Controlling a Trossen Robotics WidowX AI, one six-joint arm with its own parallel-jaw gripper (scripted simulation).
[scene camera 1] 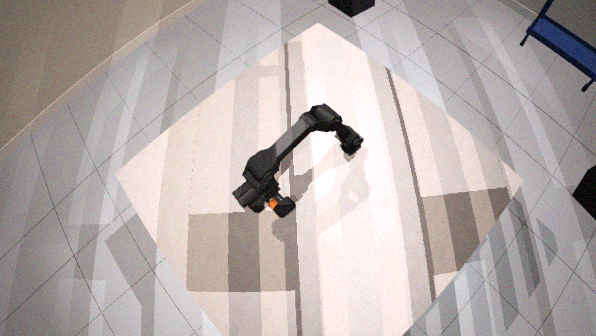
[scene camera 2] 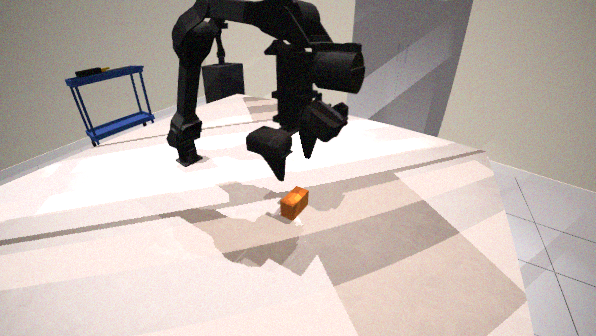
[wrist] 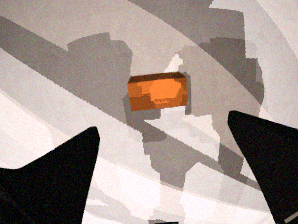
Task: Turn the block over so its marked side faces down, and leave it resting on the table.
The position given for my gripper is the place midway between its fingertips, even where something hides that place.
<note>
My gripper (scene camera 2: 295,168) is open, with nothing in its grasp. Further things: an orange block (wrist: 164,90).
My gripper also shows in scene camera 1 (scene camera 1: 273,200) and in the wrist view (wrist: 165,125).
</note>
